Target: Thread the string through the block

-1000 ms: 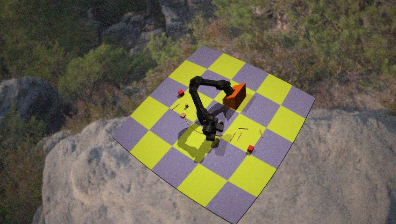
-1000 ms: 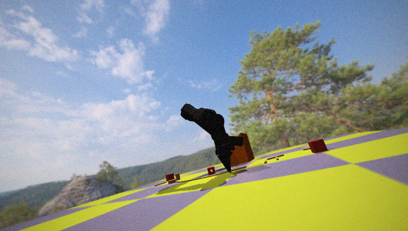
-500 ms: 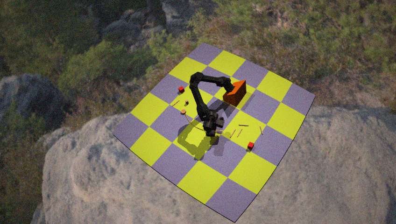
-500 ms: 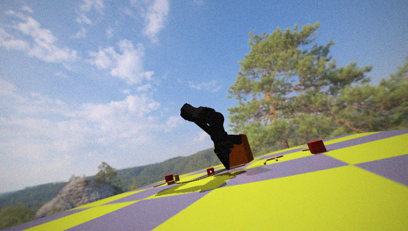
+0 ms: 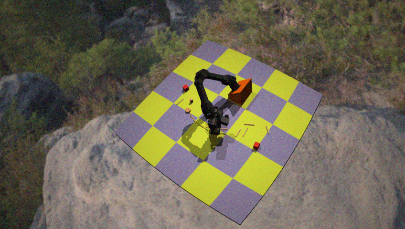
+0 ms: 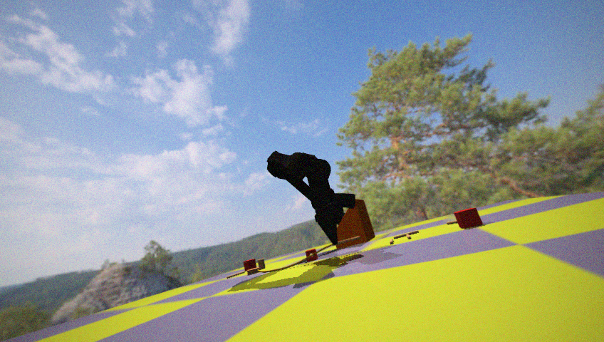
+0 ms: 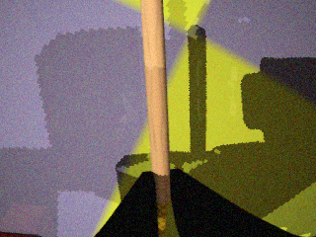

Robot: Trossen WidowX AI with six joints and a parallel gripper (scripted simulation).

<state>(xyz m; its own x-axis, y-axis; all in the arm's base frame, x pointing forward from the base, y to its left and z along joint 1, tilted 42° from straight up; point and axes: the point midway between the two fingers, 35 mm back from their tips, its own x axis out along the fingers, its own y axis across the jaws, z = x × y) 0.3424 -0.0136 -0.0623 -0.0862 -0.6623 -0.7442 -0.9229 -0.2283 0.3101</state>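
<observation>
My gripper tip is 60 mm past the red block, 100 mm to the left of it and 20 mm above it. The rest, counted from my gripper tip: thin wooden stick 10 mm behind, 10 mm to the left; then round button 50 mm behind, 310 mm to the right, 20 mm below; then wooden peg 130 mm behind, 330 mm to the right, 10 mm below.
</observation>
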